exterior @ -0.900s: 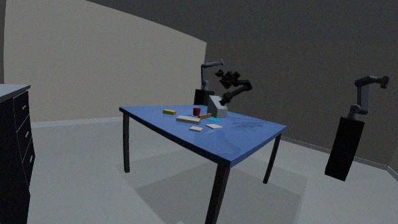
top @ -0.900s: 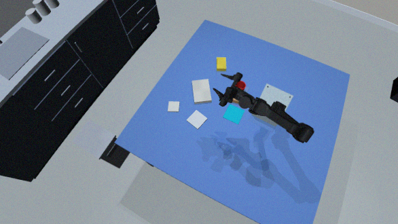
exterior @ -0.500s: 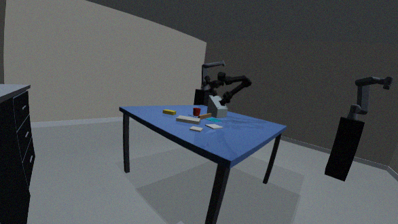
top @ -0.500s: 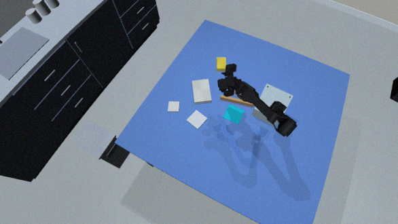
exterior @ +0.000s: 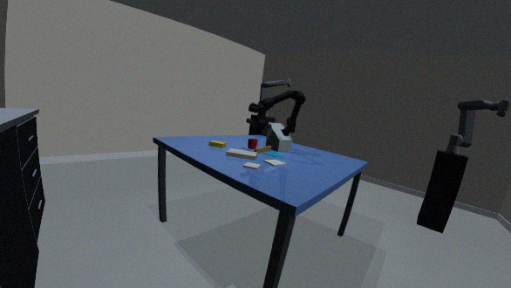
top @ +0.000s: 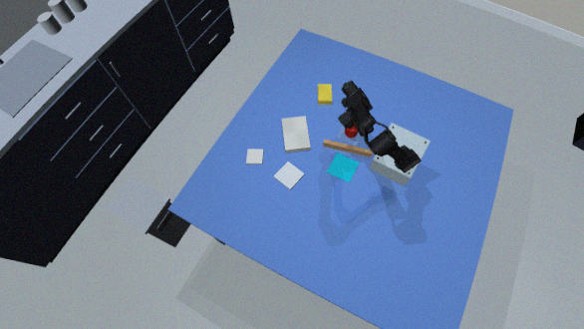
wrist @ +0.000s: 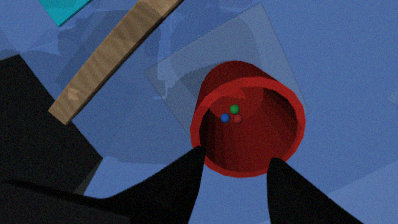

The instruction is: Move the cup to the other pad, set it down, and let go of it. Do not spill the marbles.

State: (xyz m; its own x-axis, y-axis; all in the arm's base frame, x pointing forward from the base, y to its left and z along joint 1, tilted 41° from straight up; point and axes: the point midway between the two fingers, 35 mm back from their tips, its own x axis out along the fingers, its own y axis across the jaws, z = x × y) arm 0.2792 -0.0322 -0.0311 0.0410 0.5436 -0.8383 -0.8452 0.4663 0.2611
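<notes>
Right now the red cup is 70 mm below my gripper tip, 20 mm to the right of it and 10 mm ahead of it. Round my gripper tip: wooden plank 110 mm below, 80 mm to the left, 20 mm behind; then bluish pad 120 mm below, 10 mm to the right, 10 mm ahead; then blue marble 100 mm below, 30 mm to the right, 10 mm behind.
</notes>
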